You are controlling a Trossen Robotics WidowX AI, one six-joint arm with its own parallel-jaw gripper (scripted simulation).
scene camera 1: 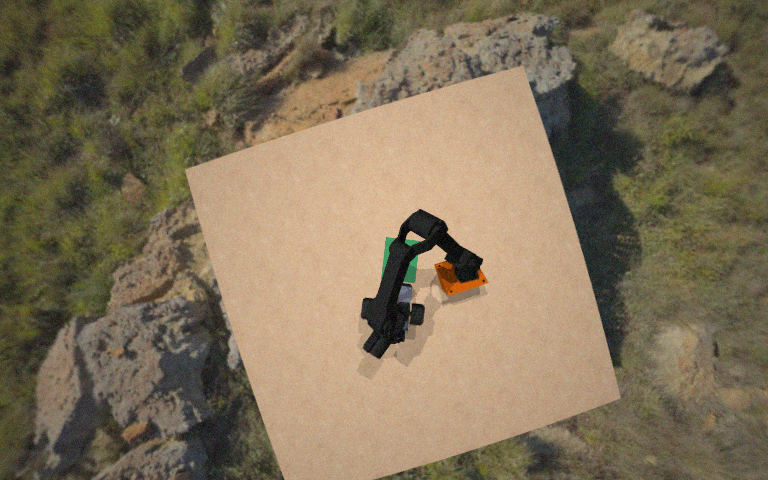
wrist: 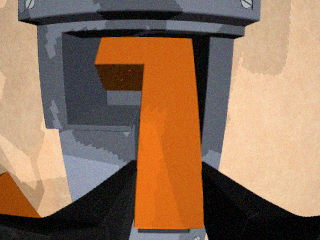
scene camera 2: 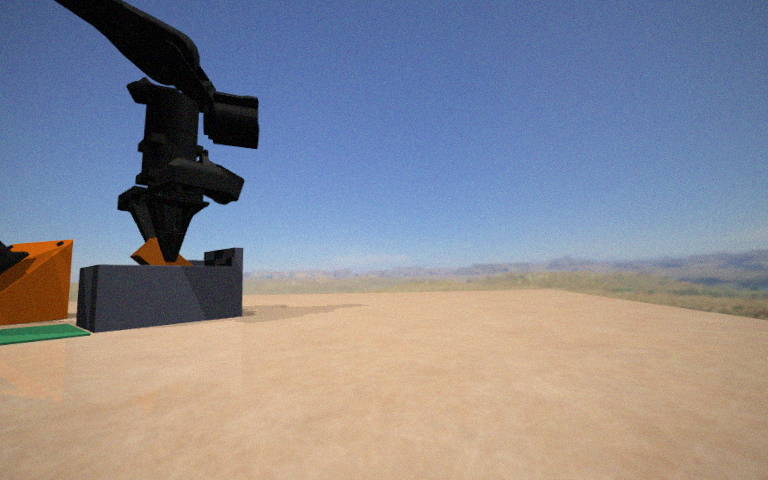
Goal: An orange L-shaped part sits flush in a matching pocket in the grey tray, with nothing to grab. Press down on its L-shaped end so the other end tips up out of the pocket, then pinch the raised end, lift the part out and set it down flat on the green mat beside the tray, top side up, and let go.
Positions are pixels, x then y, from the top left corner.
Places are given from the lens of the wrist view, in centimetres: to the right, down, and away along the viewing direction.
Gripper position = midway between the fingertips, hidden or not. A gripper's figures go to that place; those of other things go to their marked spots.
my gripper [wrist: 167, 168]: 0, 3, 10
orange L-shaped part [wrist: 169, 191]: 0, 3, 8
